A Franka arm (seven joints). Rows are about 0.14 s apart.
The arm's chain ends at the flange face. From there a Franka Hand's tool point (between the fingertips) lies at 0.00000 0.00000 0.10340 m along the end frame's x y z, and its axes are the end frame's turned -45 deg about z.
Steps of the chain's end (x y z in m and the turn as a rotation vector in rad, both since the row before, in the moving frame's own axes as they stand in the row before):
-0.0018 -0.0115 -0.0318 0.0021 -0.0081 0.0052
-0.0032 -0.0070 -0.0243 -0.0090 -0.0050 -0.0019
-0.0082 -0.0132 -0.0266 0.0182 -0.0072 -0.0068
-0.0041 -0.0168 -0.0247 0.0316 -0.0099 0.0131
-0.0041 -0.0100 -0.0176 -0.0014 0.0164 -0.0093
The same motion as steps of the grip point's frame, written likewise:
0.0064 -0.0102 -0.0318 0.0072 -0.0042 0.0052
0.0017 -0.0069 -0.0243 -0.0028 -0.0099 -0.0019
0.0043 -0.0170 -0.0266 0.0180 0.0078 -0.0068
0.0106 -0.0178 -0.0248 0.0293 0.0153 0.0131
0.0053 -0.0087 -0.0176 -0.0126 0.0106 -0.0093

